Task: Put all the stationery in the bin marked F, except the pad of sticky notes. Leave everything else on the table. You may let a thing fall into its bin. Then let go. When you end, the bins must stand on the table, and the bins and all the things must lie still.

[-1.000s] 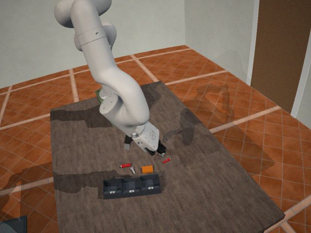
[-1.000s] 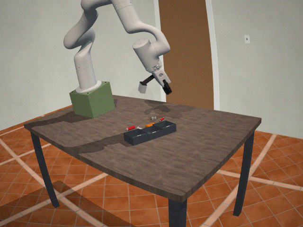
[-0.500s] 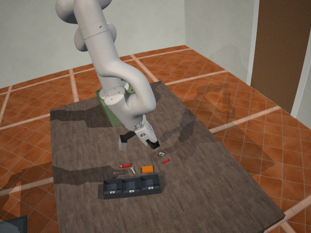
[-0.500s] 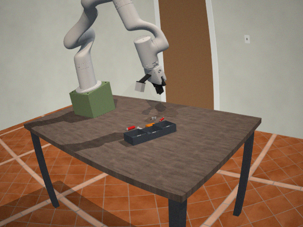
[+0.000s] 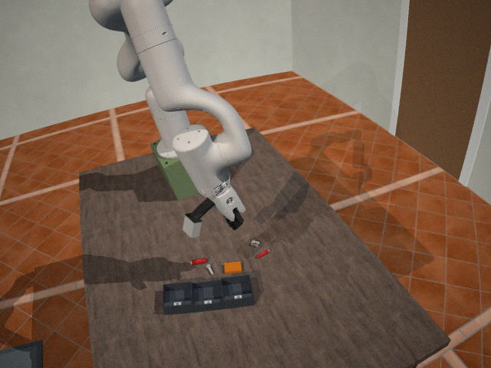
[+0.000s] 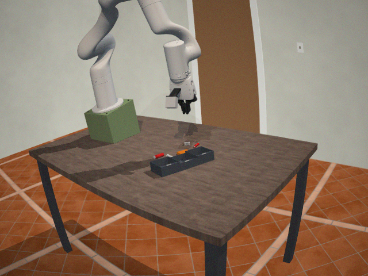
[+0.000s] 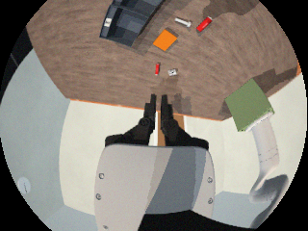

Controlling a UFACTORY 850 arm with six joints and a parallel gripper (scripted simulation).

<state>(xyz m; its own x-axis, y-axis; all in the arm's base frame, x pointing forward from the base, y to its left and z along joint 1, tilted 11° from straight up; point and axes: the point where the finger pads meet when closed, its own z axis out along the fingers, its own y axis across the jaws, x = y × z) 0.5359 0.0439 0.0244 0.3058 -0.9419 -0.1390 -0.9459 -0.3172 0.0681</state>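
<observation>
The dark three-compartment bin lies 70 mm ahead of my hand, 120 mm to the right of it and 180 mm below it. The rest, counted from my hand: thin red pen (30 mm behind, 90 mm to the left, 190 mm below); silver bolt (40 mm behind, 80 mm to the right, 190 mm below); orange sticky-note pad (10 mm behind, 20 mm to the right, 190 mm below).
</observation>
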